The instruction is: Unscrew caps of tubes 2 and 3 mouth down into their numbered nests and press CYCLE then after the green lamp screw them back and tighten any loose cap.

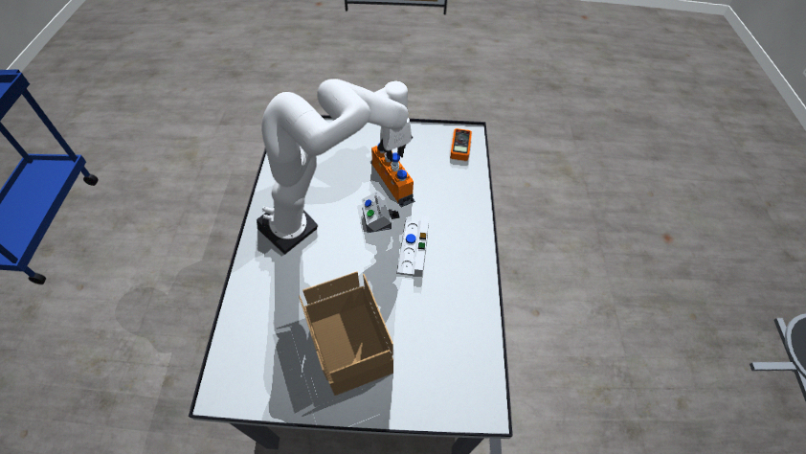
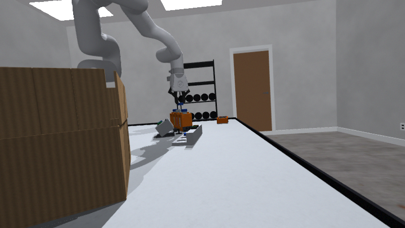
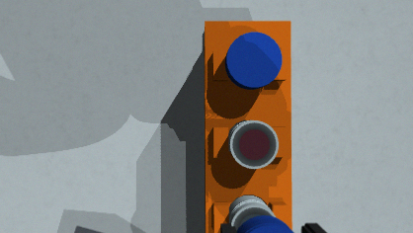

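My gripper is now 25 cm to the left of the blue cap, 16 cm above it and 9 cm short of it. From my hand the other things lie so: green key 19 cm to the right, 11 cm below, 6 cm behind; blue key 15 cm to the right, 11 cm below, 8 cm behind; grey key housing 17 cm to the right, 12 cm below, 5 cm behind.
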